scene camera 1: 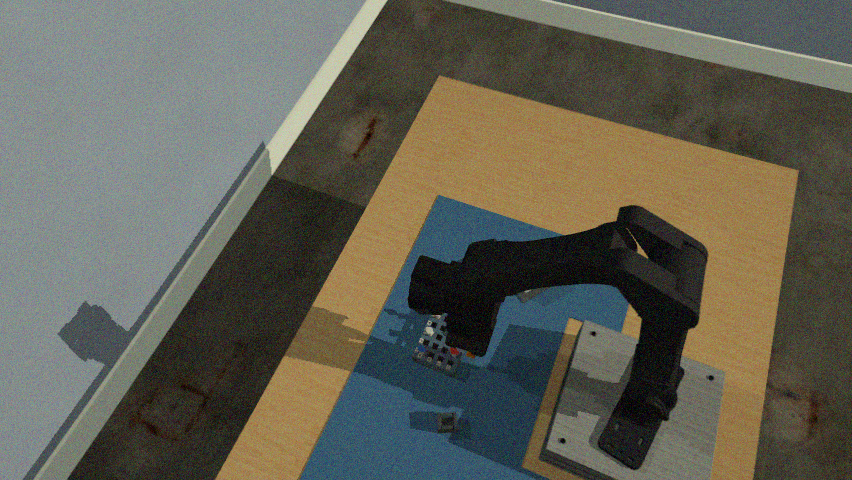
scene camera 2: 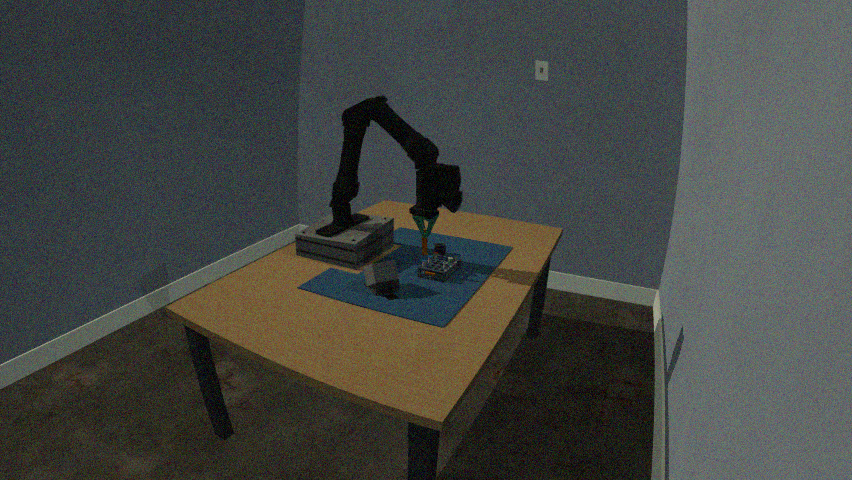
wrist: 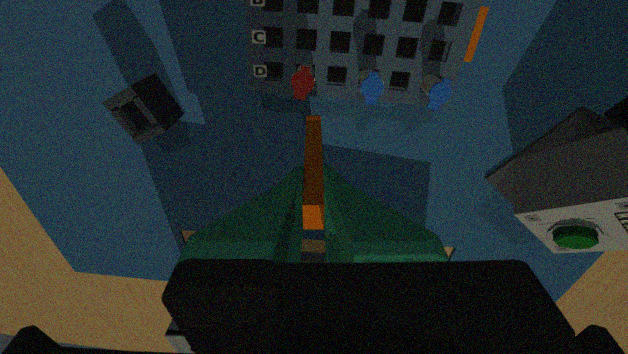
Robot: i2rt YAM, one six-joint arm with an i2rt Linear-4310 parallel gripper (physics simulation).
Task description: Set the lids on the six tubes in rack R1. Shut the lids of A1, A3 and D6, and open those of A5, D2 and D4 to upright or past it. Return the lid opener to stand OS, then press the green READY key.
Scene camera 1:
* gripper
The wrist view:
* gripper
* orange lid opener: held by the gripper
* box with green button
